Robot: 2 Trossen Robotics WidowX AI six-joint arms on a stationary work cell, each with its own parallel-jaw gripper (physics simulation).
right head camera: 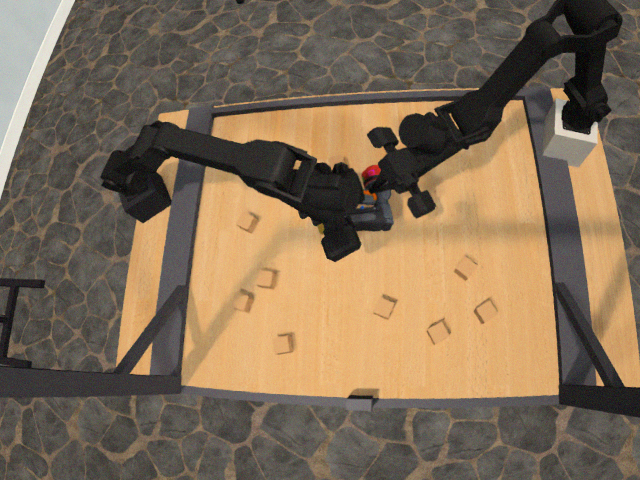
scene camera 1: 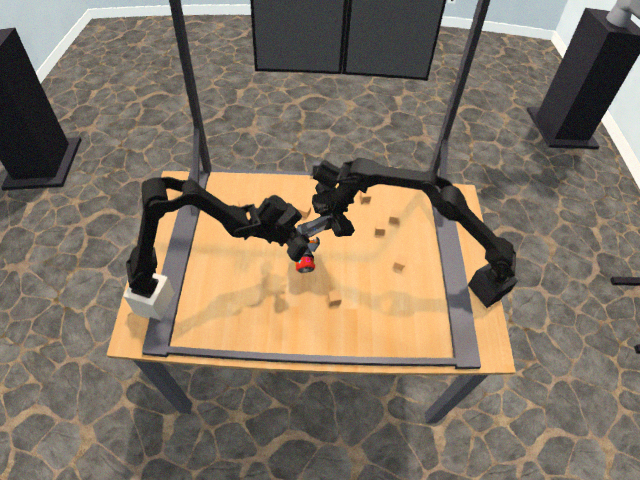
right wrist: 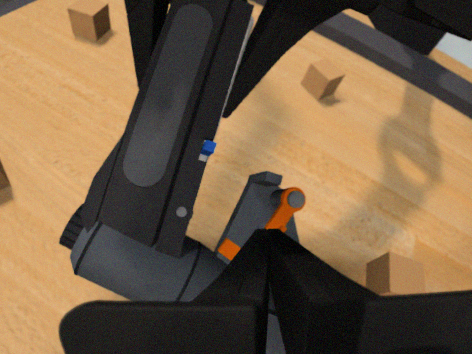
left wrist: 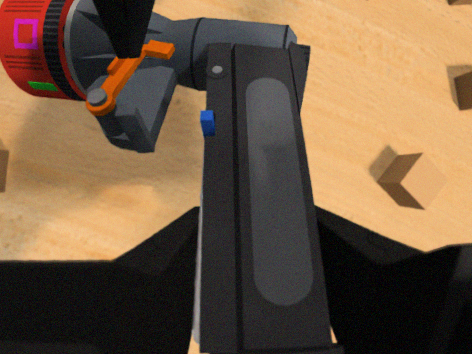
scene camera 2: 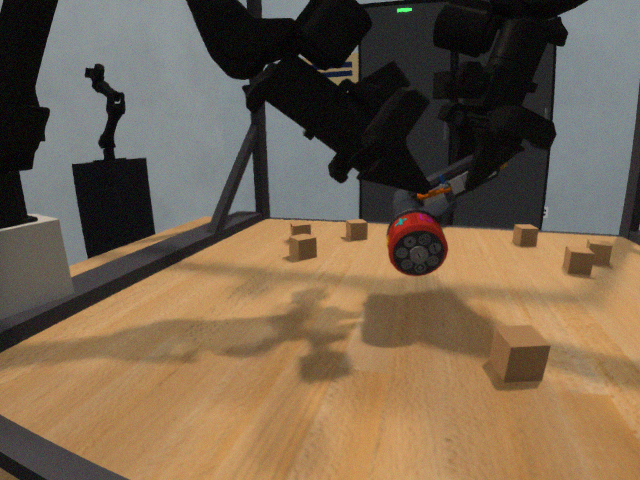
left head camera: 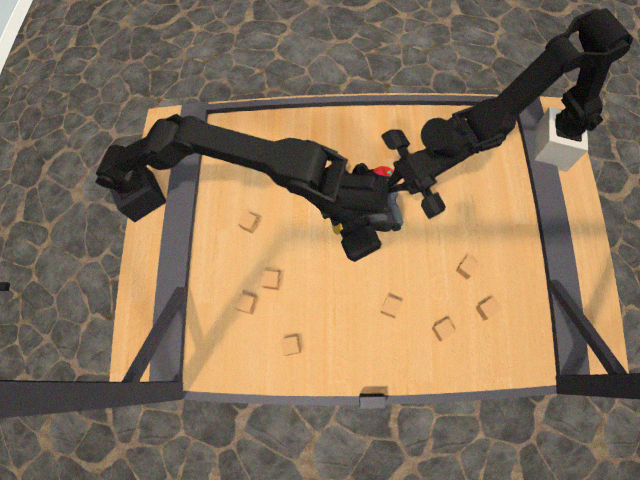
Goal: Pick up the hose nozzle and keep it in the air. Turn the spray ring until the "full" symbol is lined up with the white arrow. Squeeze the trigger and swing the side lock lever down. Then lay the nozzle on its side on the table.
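Places are measured from the left arm's base along level axes (x left, y back, z up), in metres.
Where they show: left gripper, fingertip midpoint: (right head camera: 349, 223) (scene camera 1: 323, 224) (right wrist: 184, 101) (left wrist: 252, 216) (scene camera 2: 460, 186) (left head camera: 361, 223); right gripper, fingertip midpoint: (right head camera: 370, 192) (scene camera 1: 309, 241) (right wrist: 266, 239) (left wrist: 127, 56) (scene camera 2: 427, 191); left arm's base at its link origin: (right head camera: 134, 186) (scene camera 1: 497, 275) (left head camera: 128, 183); right arm's base at its link origin: (right head camera: 576, 120) (scene camera 1: 145, 286) (scene camera 2: 3, 224) (left head camera: 568, 127).
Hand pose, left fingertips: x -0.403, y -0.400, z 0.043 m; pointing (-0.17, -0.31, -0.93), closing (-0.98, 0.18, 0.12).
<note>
Each offset is from my left fingertips to the centre of the thing. "pt": to the spot under its first point. Level surfaces: height alone.
The grey hose nozzle {pt dx +0.013, dy -0.087, dz -0.017 m} (scene camera 2: 405, 204) (left wrist: 242, 32) is held above the table {dz -0.132 m} (scene camera 2: 196, 413). Its red spray ring {dx +0.073, dy -0.104, dz -0.047 m} (right head camera: 371, 173) (scene camera 1: 305, 266) (scene camera 2: 413, 221) (left wrist: 25, 59) shows a magenta square and a green bar in the left wrist view. I cannot make out the "full" symbol or white arrow. My left gripper (left wrist: 252, 216) (scene camera 2: 478, 178) is shut on the nozzle's handle. A blue tab {pt dx +0.010, dy -0.036, dz +0.014 m} (left wrist: 207, 123) (right wrist: 208, 148) sticks out of the handle. My right gripper (right wrist: 266, 239) (left wrist: 127, 56) (scene camera 2: 424, 188) is shut, its tips together against the orange side lever {dx +0.037, dy -0.065, dz -0.002 m} (right wrist: 286, 212) (left wrist: 120, 80), partly covering it.
Several small brown cubes {dx +0.187, dy -0.063, dz -0.115 m} (scene camera 2: 519, 356) {dx -0.120, dy +0.251, dz -0.115 m} (left head camera: 292, 344) {dx +0.178, dy +0.193, dz -0.115 m} (right wrist: 320, 80) lie around on the table, one of them below and to the right of the ring in scene camera 2. Dark frame rails (left head camera: 560, 248) run along the table's edges. Both arms cross close together above the middle.
</note>
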